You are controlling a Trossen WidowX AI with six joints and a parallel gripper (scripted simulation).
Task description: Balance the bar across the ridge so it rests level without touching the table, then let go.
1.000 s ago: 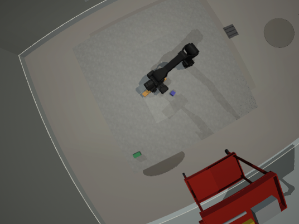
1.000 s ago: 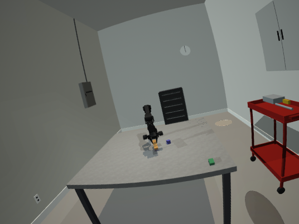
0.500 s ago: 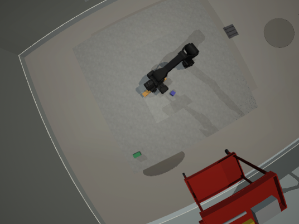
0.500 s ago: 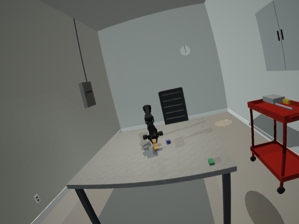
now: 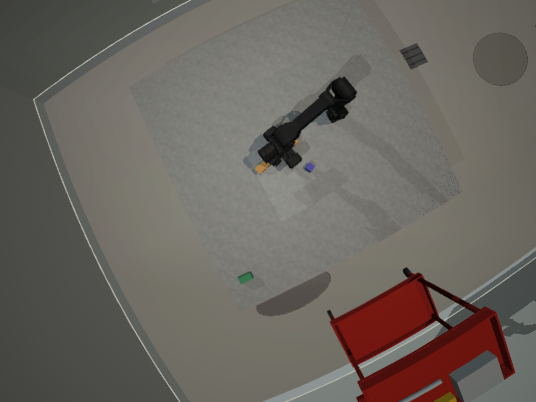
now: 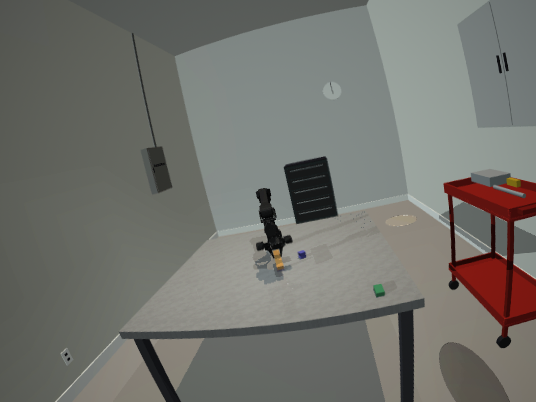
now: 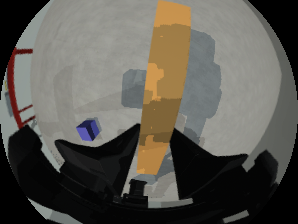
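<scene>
The orange bar is 3 cm ahead of my gripper tip and 1 cm to the left of it. Also, from my gripper tip: blue cube (12 cm to the left, 9 cm behind, 4 cm below); green block (45 cm to the left, 42 cm ahead, 5 cm below).
</scene>
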